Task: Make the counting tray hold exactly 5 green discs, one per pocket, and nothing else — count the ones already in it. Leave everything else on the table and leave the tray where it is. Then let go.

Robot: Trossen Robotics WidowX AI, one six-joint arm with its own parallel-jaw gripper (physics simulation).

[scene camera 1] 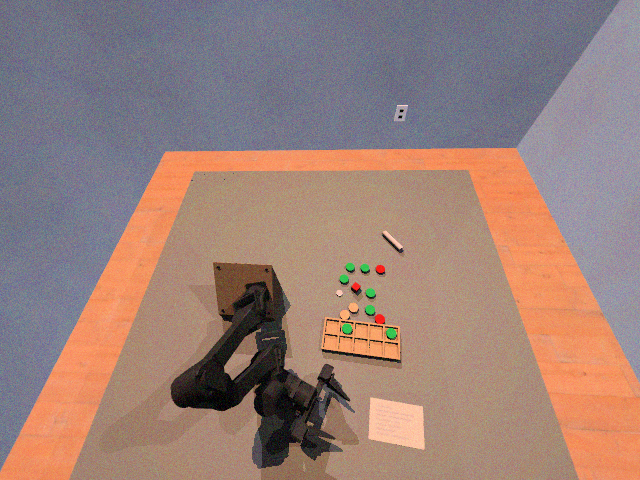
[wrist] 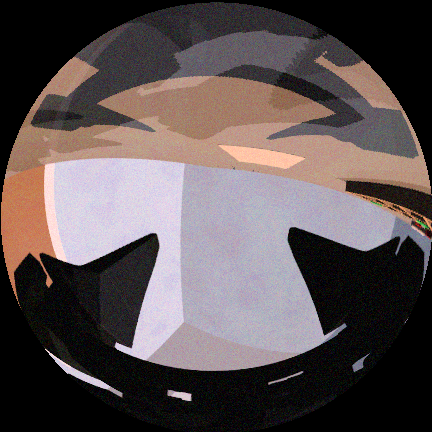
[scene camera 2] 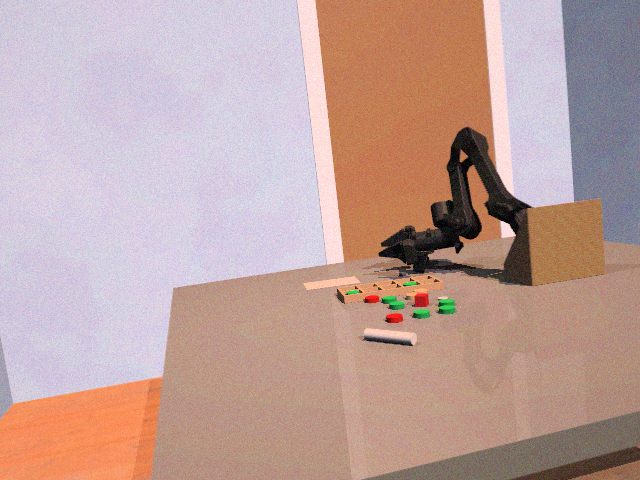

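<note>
The wooden counting tray [scene camera 1: 375,347] [scene camera 2: 356,298] [wrist: 395,206] has two rows of pockets. In scene camera 1, one green disc [scene camera 1: 347,328] sits in the upper row's second pocket from the left, and another green disc [scene camera 1: 391,333] in that row's right end pocket. Several loose green discs lie beyond the tray, including one [scene camera 1: 370,310] [scene camera 2: 389,299] close to it, one [scene camera 1: 370,292] [scene camera 2: 397,305] behind that, and one [scene camera 1: 364,268] [scene camera 2: 421,313] farther back. My gripper [scene camera 1: 343,422] [scene camera 2: 381,249] [wrist: 224,237] is open and empty, above the table, left of the paper and apart from the tray.
A red disc [scene camera 1: 379,318] [scene camera 2: 371,299] lies close to the tray. Tan discs [scene camera 1: 353,307], a red cube [scene camera 1: 356,286] [scene camera 2: 421,299], a small white disc [scene camera 1: 339,292], another red disc [scene camera 1: 380,269] [scene camera 2: 394,318] and a white cylinder [scene camera 1: 392,241] [scene camera 2: 389,336] lie beyond. Paper [scene camera 1: 397,422] [scene camera 2: 331,283] [wrist: 265,157] lies nearer.
</note>
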